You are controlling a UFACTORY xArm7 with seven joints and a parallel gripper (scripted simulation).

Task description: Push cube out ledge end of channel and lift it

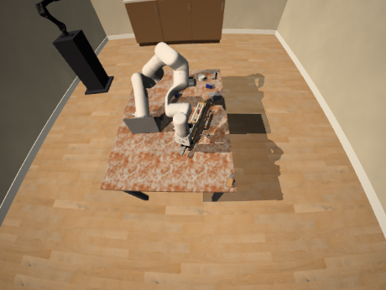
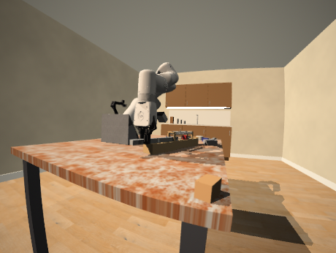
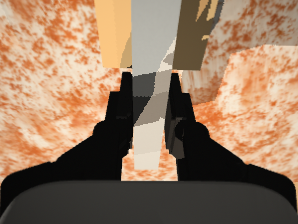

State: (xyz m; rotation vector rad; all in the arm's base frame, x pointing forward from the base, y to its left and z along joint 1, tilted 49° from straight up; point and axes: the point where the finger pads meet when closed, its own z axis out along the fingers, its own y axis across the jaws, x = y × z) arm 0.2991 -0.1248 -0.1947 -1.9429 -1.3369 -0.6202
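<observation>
Now: hand 26 cm to the right of the channel, 10 cm short of it and 1 cm above it. The rest, counted from my hand: red cube: 29 cm to the left, 11 cm ahead, 1 cm below; then tan block: 27 cm ahead, 25 cm to the right, 5 cm below; then pale grey stick: 1 cm below.
</observation>
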